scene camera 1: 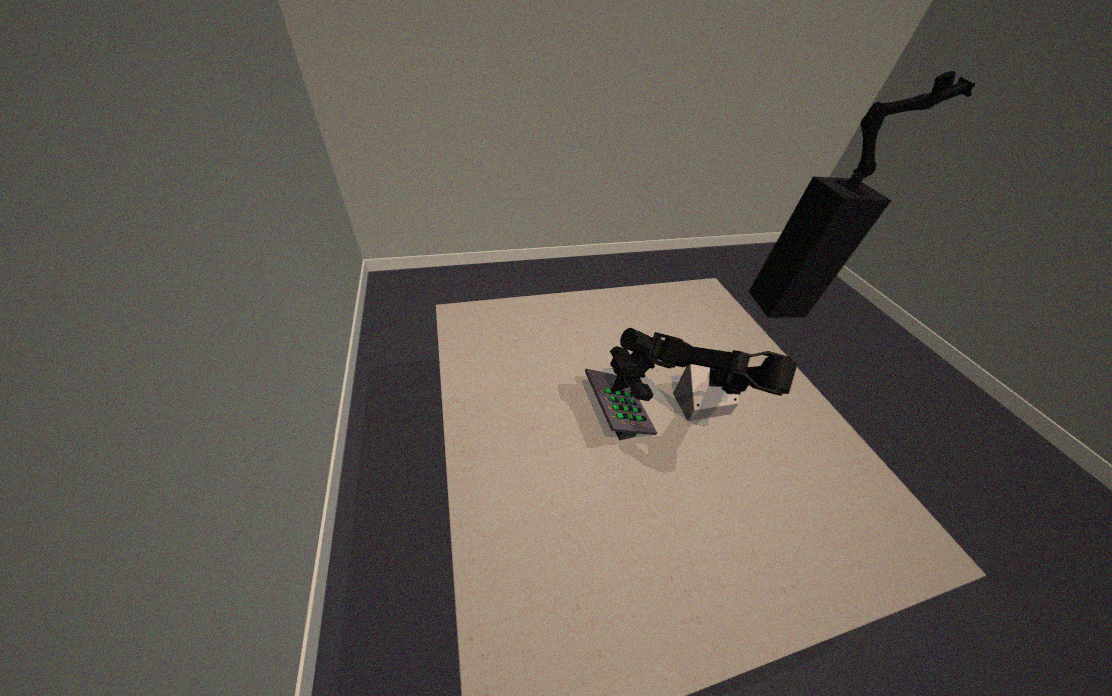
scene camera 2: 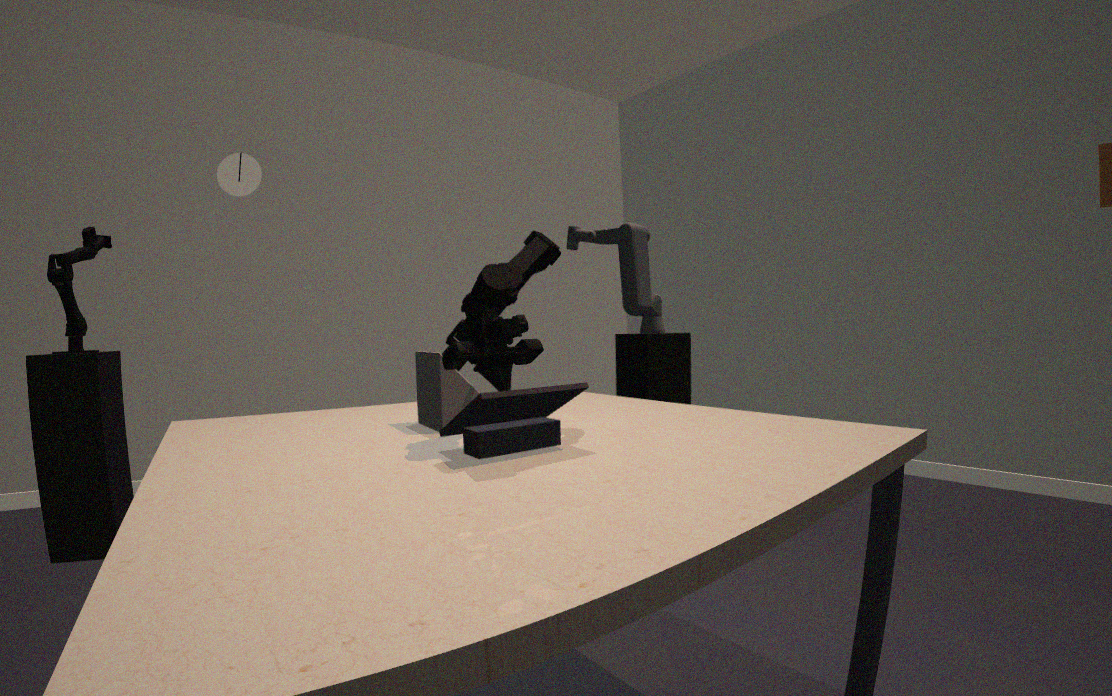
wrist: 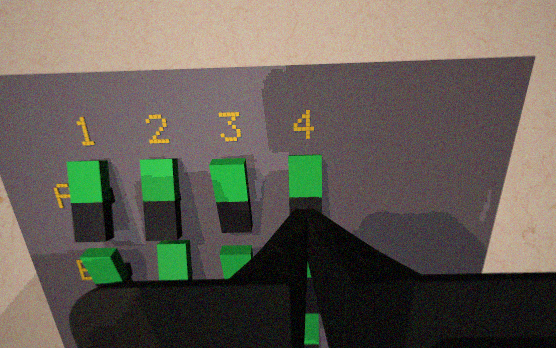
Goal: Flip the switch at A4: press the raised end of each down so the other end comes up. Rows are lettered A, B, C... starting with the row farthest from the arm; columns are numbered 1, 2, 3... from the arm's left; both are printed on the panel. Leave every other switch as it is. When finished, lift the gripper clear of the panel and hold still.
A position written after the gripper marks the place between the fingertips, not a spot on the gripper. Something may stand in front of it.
In view: the gripper (scene camera 2: 507,396) and a switch A4 (wrist: 305,171).
The gripper shows as well in scene camera 1 (scene camera 1: 613,390) and in the wrist view (wrist: 304,219).
